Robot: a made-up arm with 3 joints. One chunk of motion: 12 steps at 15 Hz.
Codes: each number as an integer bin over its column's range. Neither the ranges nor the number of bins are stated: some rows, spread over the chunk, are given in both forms.
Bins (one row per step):
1: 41 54 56 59 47 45
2: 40 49 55 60 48 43
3: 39 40 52 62 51 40
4: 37 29 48 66 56 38
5: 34 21 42 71 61 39
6: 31 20 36 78 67 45
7: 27 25 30 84 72 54
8: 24 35 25 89 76 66
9: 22 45 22 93 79 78
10: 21 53 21 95 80 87
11: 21 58 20 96 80 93
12: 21 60 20 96 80 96
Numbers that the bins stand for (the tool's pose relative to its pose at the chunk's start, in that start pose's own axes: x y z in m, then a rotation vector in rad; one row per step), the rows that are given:
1: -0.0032 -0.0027 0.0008 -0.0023 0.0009 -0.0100
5: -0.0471 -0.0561 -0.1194 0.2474 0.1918 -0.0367
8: -0.1097 -0.0334 -0.2654 0.6219 0.3964 0.0833
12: -0.1285 0.0070 -0.3083 0.7676 0.4509 0.2167
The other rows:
2: -0.0095 -0.0108 -0.0078 0.0185 0.0145 -0.0189
3: -0.0158 -0.0254 -0.0335 0.0601 0.0555 -0.0322
4: -0.0283 -0.0431 -0.0679 0.1433 0.1236 -0.0411
6: -0.0659 -0.0577 -0.1709 0.3930 0.2736 -0.0100
7: -0.0909 -0.0496 -0.2224 0.5179 0.3418 0.0300
9: -0.1222 -0.0173 -0.2911 0.7052 0.4373 0.1367
10: -0.1285 -0.0043 -0.2997 0.7468 0.4509 0.1767
11: -0.1285 0.0037 -0.3083 0.7676 0.4509 0.2033

